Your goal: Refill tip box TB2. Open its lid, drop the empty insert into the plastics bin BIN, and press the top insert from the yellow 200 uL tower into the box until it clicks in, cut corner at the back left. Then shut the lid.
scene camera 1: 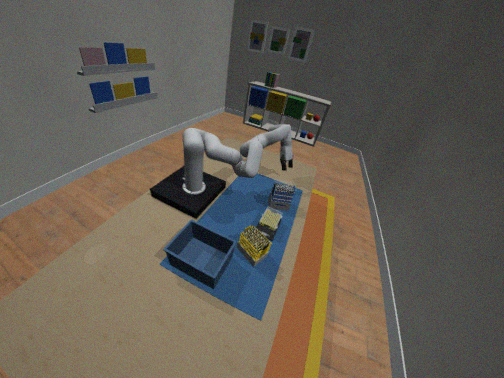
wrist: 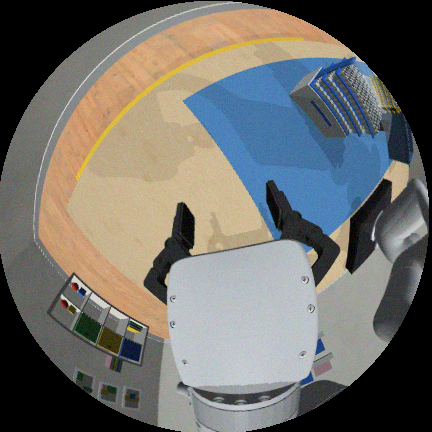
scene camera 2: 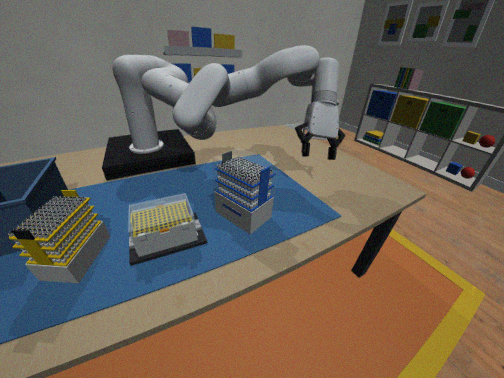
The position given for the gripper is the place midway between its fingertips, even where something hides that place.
Observation:
The gripper [scene camera 2: 318,158] is open, with nothing in its grasp. Also in view: a blue-trimmed insert tower [scene camera 2: 244,182]. Further things: a tip box lid [scene camera 2: 147,217] and a dark blue bin [scene camera 2: 36,182].
The blue-trimmed insert tower also shows in the wrist view [wrist: 338,103]. The gripper also shows in the wrist view [wrist: 226,199]. The dark blue bin shows as well in scene camera 1 [scene camera 1: 200,252].

